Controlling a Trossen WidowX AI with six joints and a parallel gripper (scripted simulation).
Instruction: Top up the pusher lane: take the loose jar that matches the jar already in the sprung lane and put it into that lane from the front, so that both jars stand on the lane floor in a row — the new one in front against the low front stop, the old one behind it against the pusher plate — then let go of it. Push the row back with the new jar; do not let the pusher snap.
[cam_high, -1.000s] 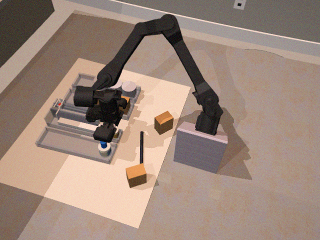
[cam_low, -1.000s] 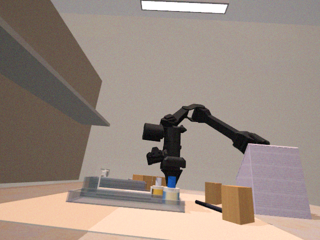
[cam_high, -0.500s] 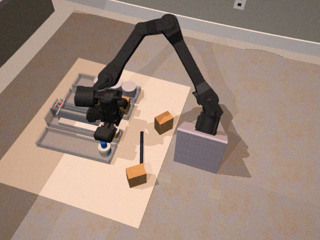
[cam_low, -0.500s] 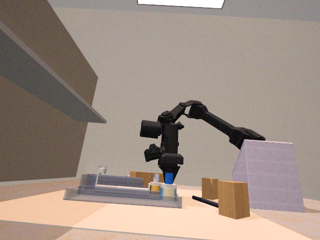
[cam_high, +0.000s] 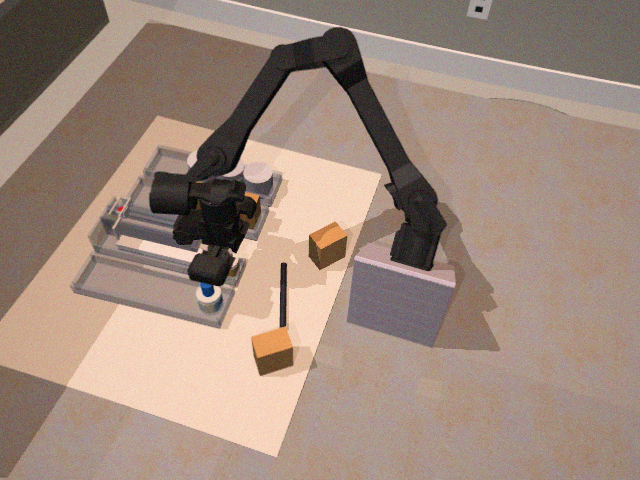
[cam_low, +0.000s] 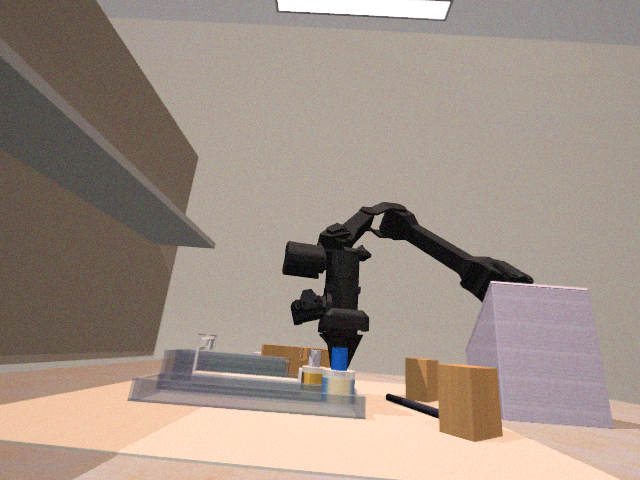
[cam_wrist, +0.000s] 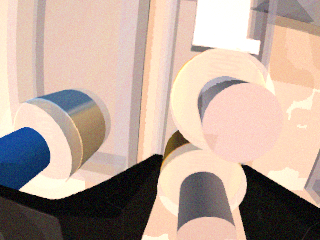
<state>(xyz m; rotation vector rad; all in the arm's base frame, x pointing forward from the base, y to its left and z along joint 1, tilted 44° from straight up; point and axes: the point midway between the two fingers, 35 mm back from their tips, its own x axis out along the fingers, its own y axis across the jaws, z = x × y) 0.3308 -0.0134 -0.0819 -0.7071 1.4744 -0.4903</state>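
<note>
Now: the blue-lidded jar 8 cm to the left of my gripper tip and 2 cm above it. Also, from my gripper tip: black rod 12 cm behind, 2 cm below, 1 cm to the left.
</note>
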